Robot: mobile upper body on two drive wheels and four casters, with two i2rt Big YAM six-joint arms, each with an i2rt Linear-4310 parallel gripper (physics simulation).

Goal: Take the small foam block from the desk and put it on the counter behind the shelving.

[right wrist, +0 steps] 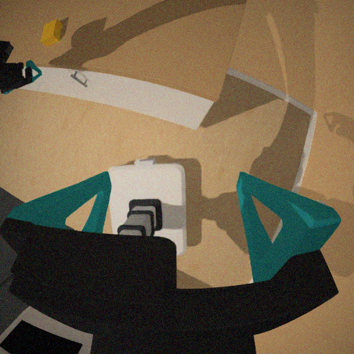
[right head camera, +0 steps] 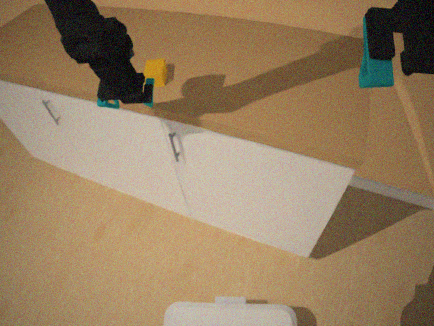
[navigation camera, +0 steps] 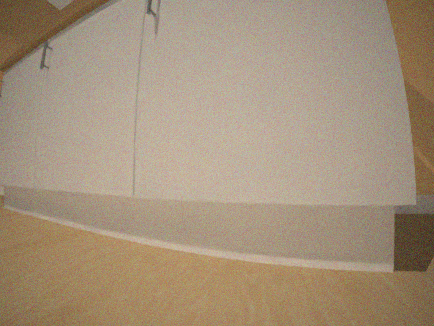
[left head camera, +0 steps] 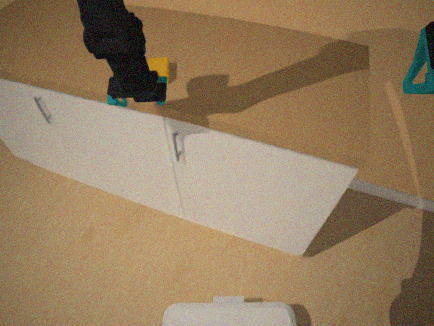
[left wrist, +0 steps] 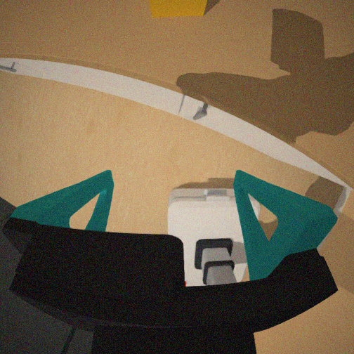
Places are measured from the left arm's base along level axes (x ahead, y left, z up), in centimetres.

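Pixels of known places: left gripper, fingertip midpoint: [right head camera: 135,105] [left head camera: 144,104]; right gripper, fingertip midpoint: [right head camera: 402,84].
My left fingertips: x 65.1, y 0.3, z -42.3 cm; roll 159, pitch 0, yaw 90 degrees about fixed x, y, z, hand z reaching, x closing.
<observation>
Behind a point stands the place of what it marks.
The small foam block, yellow [left head camera: 159,64] {x 87.4, y -0.3, z -45.5 cm} [right head camera: 155,71] {x 84.6, y -0.7, z -45.5 cm} [left wrist: 178,7] [right wrist: 51,33], rests on the brown counter top [left head camera: 300,125] {x 64.8, y -41.1, z -50.0 cm} [right head camera: 280,112] {x 69.5, y -38.0, z -50.0 cm} [left wrist: 75,35] [right wrist: 165,55], set back from its front edge. My left gripper [left head camera: 139,103] {x 65.1, y 0.3, z -42.3 cm} [right head camera: 128,104] {x 65.1, y 0.3, z -42.3 cm} [left wrist: 173,176] is open and empty, apart from the block, over the counter's front edge. In the left wrist view the block is cut by the top edge, well beyond the fingertips. My right gripper [right wrist: 173,178] is open and empty, far to the right of the block. I cannot make out the desk or the shelving.
A white cabinet front with handles [left head camera: 250,185] {x 64.8, y -29.8, z -80.0 cm} [right head camera: 260,190] {x 63.4, y -33.6, z -80.9 cm} [left wrist: 125,85] [right wrist: 150,97] [navigation camera: 250,100] {x 64.5, y -30.6, z -104.2 cm} stands below the counter top. The robot's white base [left head camera: 227,315] {x 27.1, y -21.8, z -115.0 cm} [right head camera: 230,315] {x 27.3, y -22.9, z -115.0 cm} [left wrist: 200,215] [right wrist: 172,195] is in front of it. Arm shadows cross the counter top.
</observation>
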